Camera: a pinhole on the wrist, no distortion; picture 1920 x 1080 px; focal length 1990.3 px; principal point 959.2 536.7 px. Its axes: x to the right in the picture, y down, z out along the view. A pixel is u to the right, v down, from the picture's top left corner.
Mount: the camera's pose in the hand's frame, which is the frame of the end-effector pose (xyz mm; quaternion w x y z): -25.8 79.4 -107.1 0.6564 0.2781 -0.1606 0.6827
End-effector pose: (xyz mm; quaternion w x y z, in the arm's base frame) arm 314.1 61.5 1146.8 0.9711 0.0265 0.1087 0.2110
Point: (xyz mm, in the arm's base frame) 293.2 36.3 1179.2
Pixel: 1033 1003
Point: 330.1 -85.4 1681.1
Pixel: outside the picture
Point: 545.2 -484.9 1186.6
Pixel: outside the picture
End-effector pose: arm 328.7 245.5 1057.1 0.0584 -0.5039 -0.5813 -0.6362
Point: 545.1 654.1 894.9
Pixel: 1671 837
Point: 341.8 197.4 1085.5
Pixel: 1282 505
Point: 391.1 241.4 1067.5
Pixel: 1858 880
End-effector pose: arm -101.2 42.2 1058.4 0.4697 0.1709 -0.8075 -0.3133
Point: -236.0 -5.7 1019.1
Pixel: 1077 184
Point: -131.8 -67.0 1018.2
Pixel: 153 124
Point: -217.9 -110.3 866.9
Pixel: 285 617
